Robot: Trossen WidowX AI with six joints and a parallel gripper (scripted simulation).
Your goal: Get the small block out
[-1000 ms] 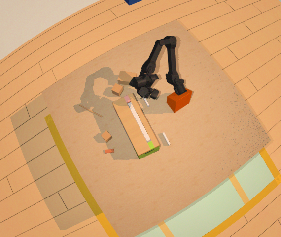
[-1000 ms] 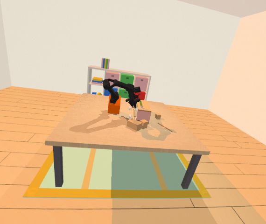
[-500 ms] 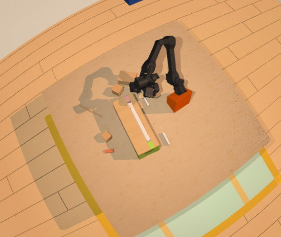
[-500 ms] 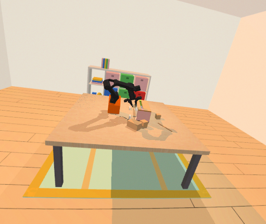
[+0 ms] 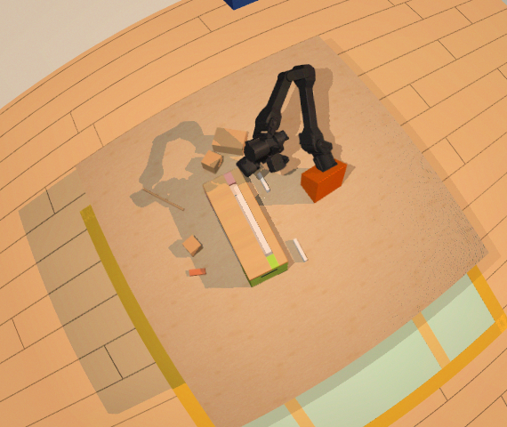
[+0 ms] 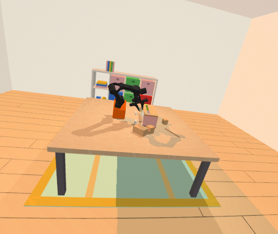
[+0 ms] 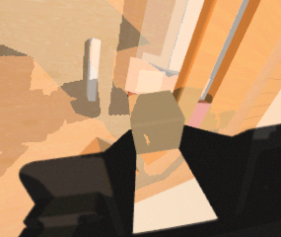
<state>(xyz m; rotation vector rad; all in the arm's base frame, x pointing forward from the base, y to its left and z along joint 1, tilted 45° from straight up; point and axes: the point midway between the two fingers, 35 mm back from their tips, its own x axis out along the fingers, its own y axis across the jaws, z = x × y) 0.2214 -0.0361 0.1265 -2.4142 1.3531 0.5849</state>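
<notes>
Now: the tan block 1 cm to the left of my gripper tip, 1 cm behind it and 1 cm above it. Round my gripper tip: thin stick (34 cm ahead, 15 cm below, 11 cm to the right); then wooden box (16 cm to the left, 9 cm below, 8 cm ahead).
</notes>
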